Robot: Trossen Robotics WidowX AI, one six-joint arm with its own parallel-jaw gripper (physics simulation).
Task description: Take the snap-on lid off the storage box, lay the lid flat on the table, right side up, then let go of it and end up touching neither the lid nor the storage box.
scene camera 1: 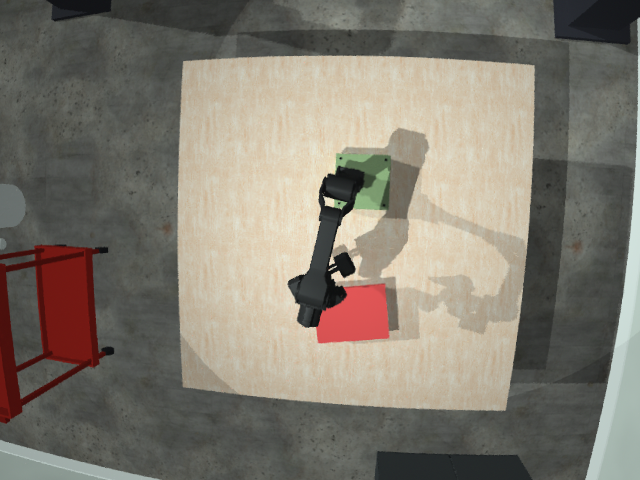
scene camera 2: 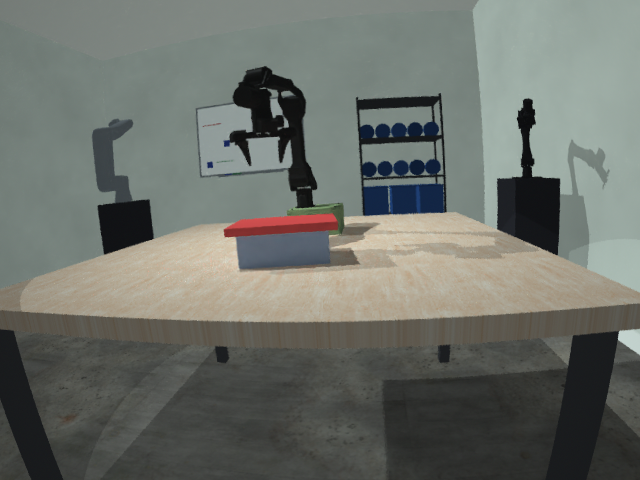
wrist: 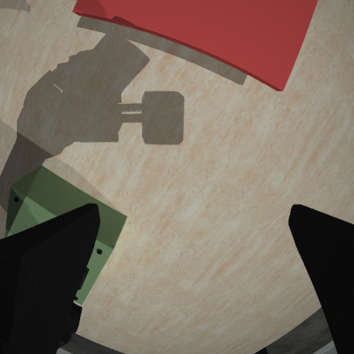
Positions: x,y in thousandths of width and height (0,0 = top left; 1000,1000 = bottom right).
Labels:
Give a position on a blue-grey storage box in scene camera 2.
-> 474,518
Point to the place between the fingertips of the gripper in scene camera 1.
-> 507,564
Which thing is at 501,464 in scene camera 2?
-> A red lid.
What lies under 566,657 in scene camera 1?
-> A red lid.

